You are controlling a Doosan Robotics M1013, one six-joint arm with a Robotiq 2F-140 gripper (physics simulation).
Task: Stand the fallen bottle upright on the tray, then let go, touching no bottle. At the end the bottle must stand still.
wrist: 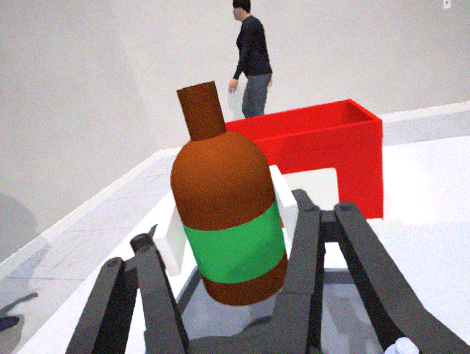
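Places are measured from the arm's base along level axes (x ahead, y left, z up), in centimetres.
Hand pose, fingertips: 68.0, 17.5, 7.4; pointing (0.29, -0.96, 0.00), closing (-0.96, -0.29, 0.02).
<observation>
Things, the pixels of their top centre, and the offset from my fingertips, as dx, dy, dz. "spot": a spot on its surface instead. Level surfaces: height alone.
- brown bottle, top centre: (pixel 195 84) -0.6, +2.0, +9.1
- grey tray, surface spot: (pixel 340 276) spot: -8.7, -7.5, -16.3
- red crate, top centre: (pixel 277 122) -1.7, -26.4, -0.6
- white table, surface height: dz -18.1
A brown bottle (pixel 225 175) with a green band is in the middle of the wrist view. Its neck points up and leans a little to the left in the view, and its base is toward the bottom. My gripper (pixel 227 194) is shut on the bottle, with one white pad on each side at about the green band. The grey tray (pixel 340 276) shows below and behind the bottle's base, partly hidden by the bottle and the dark finger links. Whether the base touches the tray cannot be told.
A red crate (pixel 360 165) with a pale label stands on the white table (pixel 430 185) behind the bottle, partly hidden by it. A person (pixel 255 47) in a dark top stands beyond the crate, near the wall. The table's edge runs along the left, with floor beyond.
</observation>
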